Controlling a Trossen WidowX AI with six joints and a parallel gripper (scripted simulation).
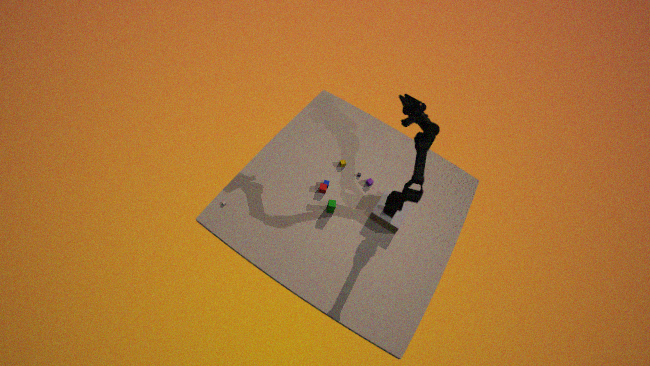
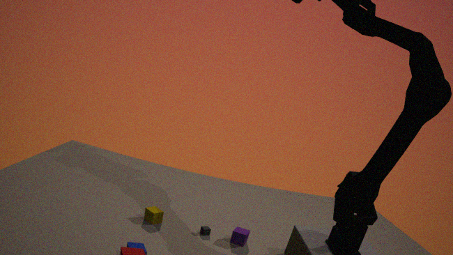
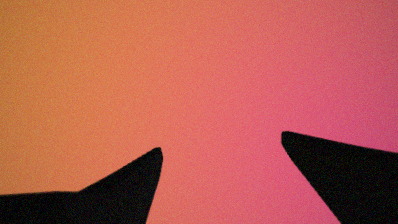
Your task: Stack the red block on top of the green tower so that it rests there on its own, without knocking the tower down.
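Now: the red block 160 mm ahead of my gripper tip, 240 mm to the left of it and 670 mm below it. Also, from my gripper tip: purple block (30 mm behind, 20 mm to the left, 670 mm below); small dark cube (40 mm ahead, 10 mm to the left, 680 mm below); yellow block (170 mm ahead, 10 mm to the left, 670 mm below).
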